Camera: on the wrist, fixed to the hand. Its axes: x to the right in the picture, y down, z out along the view.
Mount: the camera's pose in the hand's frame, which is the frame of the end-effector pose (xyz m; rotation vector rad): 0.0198 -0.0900 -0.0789 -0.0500 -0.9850 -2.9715
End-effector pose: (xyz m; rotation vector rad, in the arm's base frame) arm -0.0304 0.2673 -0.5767 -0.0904 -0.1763 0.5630
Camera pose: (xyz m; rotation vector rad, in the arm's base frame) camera 0.0481 0.1992 -0.6393 0.4219 -0.9519 -2.4437
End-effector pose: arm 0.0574 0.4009 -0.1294 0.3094 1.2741 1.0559
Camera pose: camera 0.0286 0.3418 -0.2314 -0.9135 -0.1925 -1.5220
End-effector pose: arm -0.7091 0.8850 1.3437 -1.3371 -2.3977 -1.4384
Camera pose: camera -0.8123 0.8220 1.3342 -1.3090 0.9228 -0.2254
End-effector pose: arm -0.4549 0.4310 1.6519 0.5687 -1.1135 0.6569
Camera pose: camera -0.3347 0.4292 1.6356 1.6519 0.0031 -2.3510
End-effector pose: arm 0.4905 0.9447 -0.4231 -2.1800 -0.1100 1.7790
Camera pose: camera 0.5839 1.0191 -0.4017 0.5310 -1.8468 0.2095
